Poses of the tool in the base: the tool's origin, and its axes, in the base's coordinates. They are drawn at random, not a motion.
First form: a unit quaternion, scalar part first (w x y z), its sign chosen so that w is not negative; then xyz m.
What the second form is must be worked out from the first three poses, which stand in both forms.
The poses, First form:
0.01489 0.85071 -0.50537 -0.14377 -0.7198 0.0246 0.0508
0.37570 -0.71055 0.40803 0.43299 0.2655 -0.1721 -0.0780
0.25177 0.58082 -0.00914 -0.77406 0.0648 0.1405 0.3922
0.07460 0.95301 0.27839 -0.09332 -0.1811 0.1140 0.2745
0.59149 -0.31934 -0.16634 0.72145 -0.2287 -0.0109 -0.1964
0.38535 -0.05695 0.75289 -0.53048 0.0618 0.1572 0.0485
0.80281 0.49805 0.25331 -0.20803 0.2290 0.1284 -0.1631
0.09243 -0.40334 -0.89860 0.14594 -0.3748 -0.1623 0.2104
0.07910 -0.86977 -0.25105 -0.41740 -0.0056 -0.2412 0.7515
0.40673 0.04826 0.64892 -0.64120 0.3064 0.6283 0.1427
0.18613 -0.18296 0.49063 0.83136 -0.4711 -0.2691 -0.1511
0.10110 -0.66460 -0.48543 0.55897 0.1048 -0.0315 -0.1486
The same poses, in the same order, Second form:
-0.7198 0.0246 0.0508 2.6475 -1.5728 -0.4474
0.2655 -0.1721 -0.0780 -1.8181 1.0440 1.1079
0.0648 0.1405 0.3922 1.5800 -0.0249 -2.1056
-0.1811 0.1140 0.2745 2.8596 0.8353 -0.2800
-0.2287 -0.0109 -0.1964 -0.7429 -0.3870 1.6784
0.0618 0.1572 0.0485 -0.1451 1.9177 -1.3512
0.2290 0.1284 -0.1631 1.0672 0.5428 -0.4458
-0.3748 -0.1623 0.2104 -1.1976 -2.6681 0.4333
-0.0056 -0.2412 0.7515 -2.6029 -0.7513 -1.2491
0.3064 0.6283 0.1427 0.1217 1.6365 -1.6170
-0.4711 -0.2691 -0.1511 -0.5153 1.3818 2.3414
0.1048 -0.0315 -0.1486 -1.9633 -1.4340 1.6513

